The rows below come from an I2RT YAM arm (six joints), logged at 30 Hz.
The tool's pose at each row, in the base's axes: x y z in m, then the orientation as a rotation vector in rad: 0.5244 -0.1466 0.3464 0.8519 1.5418 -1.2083; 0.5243 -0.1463 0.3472 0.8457 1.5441 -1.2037; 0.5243 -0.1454 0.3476 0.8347 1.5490 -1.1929; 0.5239 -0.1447 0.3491 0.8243 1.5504 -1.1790; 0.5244 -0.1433 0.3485 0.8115 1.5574 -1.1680; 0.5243 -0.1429 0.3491 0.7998 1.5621 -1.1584; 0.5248 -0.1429 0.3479 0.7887 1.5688 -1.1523
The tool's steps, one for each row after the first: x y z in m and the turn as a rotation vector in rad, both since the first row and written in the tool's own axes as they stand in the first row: -0.0007 -0.0002 -0.0004 -0.0066 -0.0018 -0.0009; -0.0012 -0.0001 -0.0012 -0.0202 -0.0042 -0.0014; -0.0025 -0.0007 -0.0021 -0.0348 -0.0086 0.0020; -0.0021 0.0003 -0.0033 -0.0499 -0.0104 -0.0004; -0.0027 0.0001 -0.0037 -0.0631 -0.0133 -0.0019; -0.0017 0.0009 -0.0035 -0.0741 -0.0145 -0.0063
